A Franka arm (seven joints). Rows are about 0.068 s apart.
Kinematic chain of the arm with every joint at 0, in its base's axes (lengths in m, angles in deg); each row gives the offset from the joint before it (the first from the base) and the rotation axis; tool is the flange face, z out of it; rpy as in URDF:
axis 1: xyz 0 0 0.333 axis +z
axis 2: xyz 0 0 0 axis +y
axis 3: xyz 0 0 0.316 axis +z
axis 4: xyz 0.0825 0 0 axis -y
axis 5: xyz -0.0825 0 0.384 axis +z
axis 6: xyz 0 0 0 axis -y
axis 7: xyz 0.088 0 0 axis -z
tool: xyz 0 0 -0.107 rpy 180 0 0
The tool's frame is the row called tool.
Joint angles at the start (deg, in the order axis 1, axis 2, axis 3, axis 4, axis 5, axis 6, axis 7):
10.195 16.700 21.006 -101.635 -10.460 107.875 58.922
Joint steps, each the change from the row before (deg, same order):
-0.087 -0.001 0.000 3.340 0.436 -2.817 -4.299
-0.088 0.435 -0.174 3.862 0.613 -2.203 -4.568
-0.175 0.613 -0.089 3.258 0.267 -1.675 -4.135
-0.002 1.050 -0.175 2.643 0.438 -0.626 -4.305
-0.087 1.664 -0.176 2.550 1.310 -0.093 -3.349
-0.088 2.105 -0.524 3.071 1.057 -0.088 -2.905
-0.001 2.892 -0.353 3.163 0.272 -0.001 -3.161
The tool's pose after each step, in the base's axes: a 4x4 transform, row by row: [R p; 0 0 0 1], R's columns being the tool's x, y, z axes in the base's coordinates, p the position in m. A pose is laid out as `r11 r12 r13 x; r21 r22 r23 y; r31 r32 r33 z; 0 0 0 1`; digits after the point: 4 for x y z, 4 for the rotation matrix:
0.9346 -0.3430 -0.0944 0.5467; -0.3533 -0.9261 -0.1326 0.2934; -0.0420 0.1573 -0.9867 0.4146; 0 0 0 1
0.9546 -0.2860 -0.0833 0.5569; -0.2942 -0.9491 -0.1128 0.2927; -0.0468 0.1322 -0.9901 0.4378; 0 0 0 1
0.9702 -0.2309 -0.0731 0.5659; -0.2374 -0.9665 -0.0981 0.2911; -0.0480 0.1126 -0.9925 0.4553; 0 0 0 1
0.9835 -0.1687 -0.0652 0.5748; -0.1736 -0.9817 -0.0785 0.2911; -0.0507 0.0886 -0.9948 0.4645; 0 0 0 1
0.9896 -0.1265 -0.0688 0.5852; -0.1297 -0.9906 -0.0440 0.2918; -0.0625 0.0525 -0.9967 0.4669; 0 0 0 1
0.9929 -0.0976 -0.0687 0.5996; -0.0986 -0.9951 -0.0121 0.2890; -0.0671 0.0188 -0.9976 0.4680; 0 0 0 1
0.9958 -0.0570 -0.0719 0.6153; -0.0566 -0.9984 0.0074 0.2875; -0.0722 -0.0033 -0.9974 0.4608; 0 0 0 1

